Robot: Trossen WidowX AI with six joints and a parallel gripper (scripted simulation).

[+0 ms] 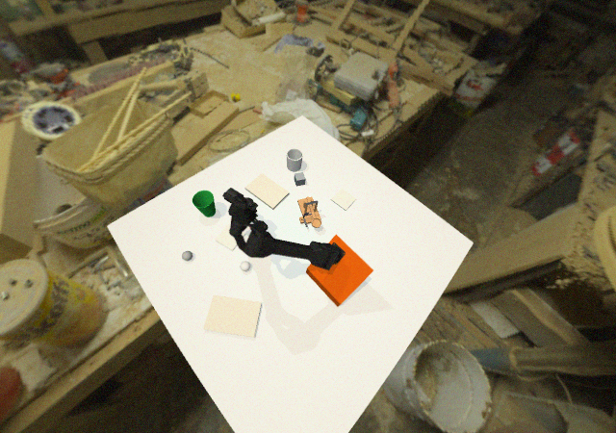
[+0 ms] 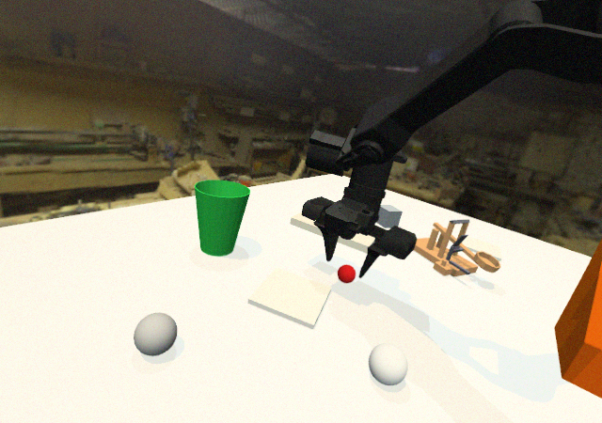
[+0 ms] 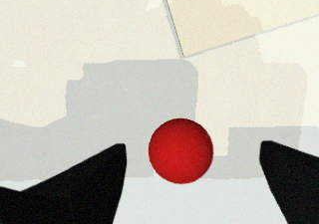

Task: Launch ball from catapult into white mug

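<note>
Now: the red ball 10 mm below my gripper tip. Also, from my gripper tip: green cup: 210 mm ahead, 100 mm to the left, 10 mm above; white ball: 140 mm to the left, 140 mm behind; grey ball: 300 mm to the left, 70 mm ahead.
</note>
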